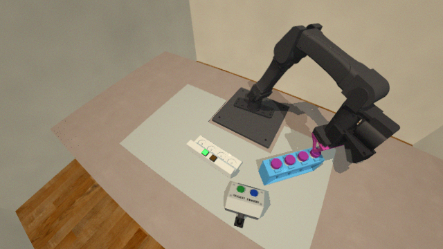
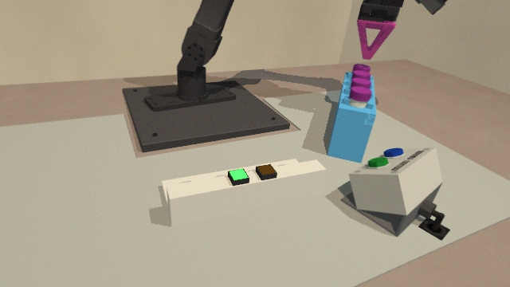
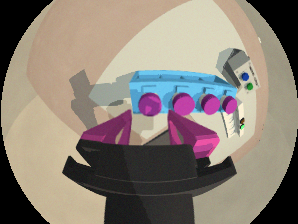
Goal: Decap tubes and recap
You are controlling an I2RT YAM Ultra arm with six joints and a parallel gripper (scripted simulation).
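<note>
Right now the green ready key is 210 mm ahead of my hand, 200 mm to the right of it and 80 mm below it. The rest, counted from my hand: blue cycle key 200 mm ahead, 160 mm to the right, 80 mm below.
</note>
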